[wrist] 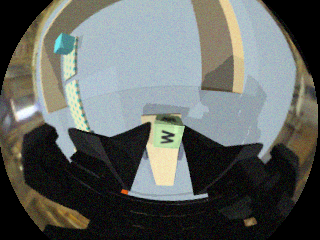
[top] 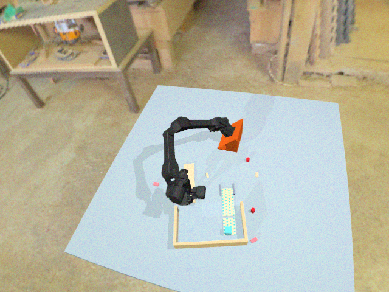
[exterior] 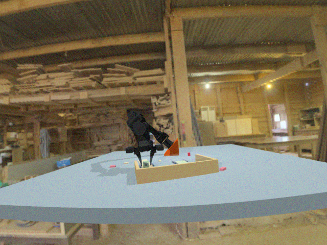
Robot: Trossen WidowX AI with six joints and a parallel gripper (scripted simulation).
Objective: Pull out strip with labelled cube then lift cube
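My gripper tip is now 10 cm past the tan strip, 4 cm to the left of it and 1 cm above it. Also, from my gripper tip: green cube marked w 1 cm above; tan chip 28 cm to the left, 26 cm behind, 1 cm below.
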